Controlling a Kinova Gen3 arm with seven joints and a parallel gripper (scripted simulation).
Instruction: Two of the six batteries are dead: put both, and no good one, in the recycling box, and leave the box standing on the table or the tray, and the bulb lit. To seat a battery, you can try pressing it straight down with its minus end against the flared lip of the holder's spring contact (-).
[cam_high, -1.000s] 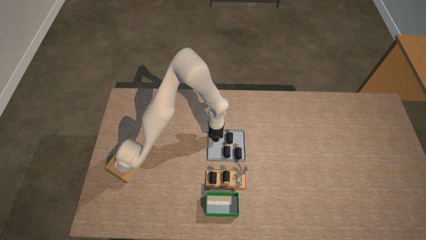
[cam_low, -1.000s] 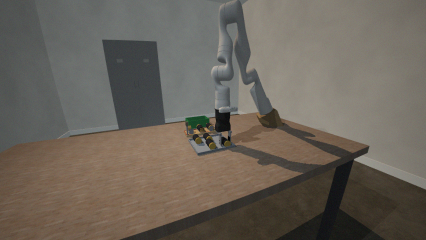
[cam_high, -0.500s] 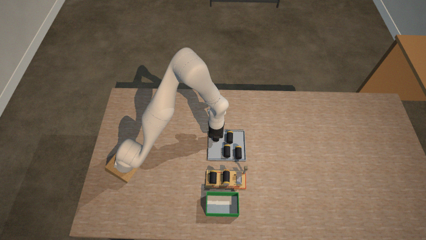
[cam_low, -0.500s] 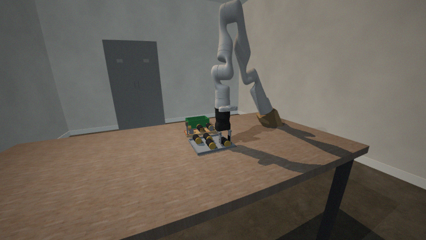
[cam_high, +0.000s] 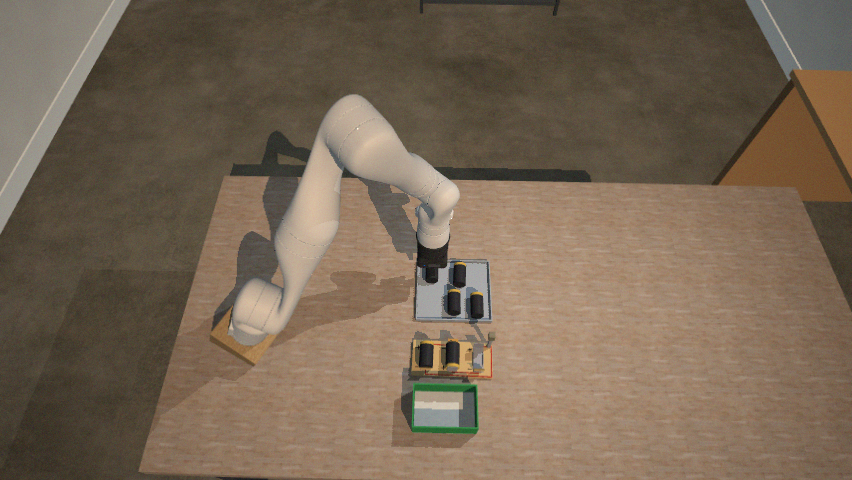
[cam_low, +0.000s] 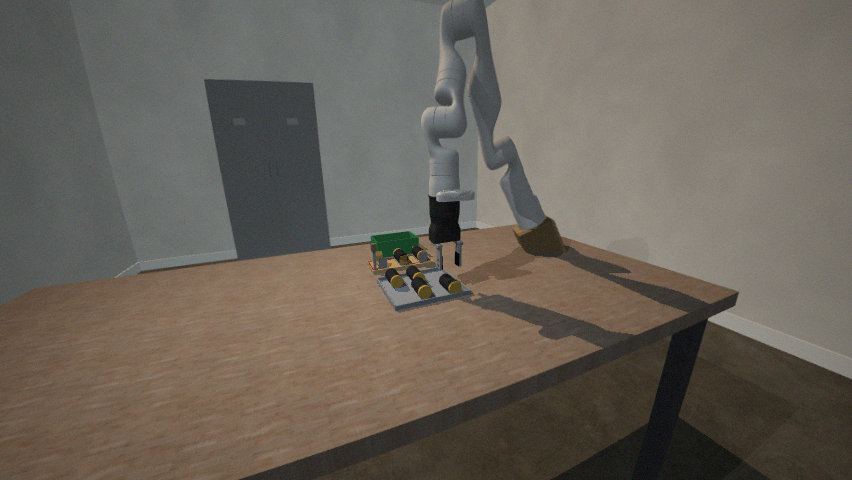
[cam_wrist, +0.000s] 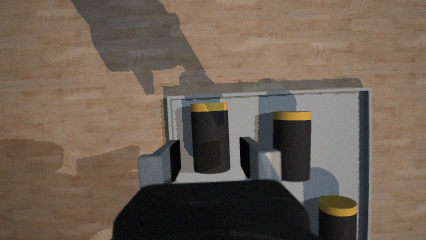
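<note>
The grey tray is 6 cm ahead of my hand, 4 cm to the right of it and 8 cm below it. Round my hand: green recycling box (6 cm ahead, 36 cm to the right, 7 cm below).
</note>
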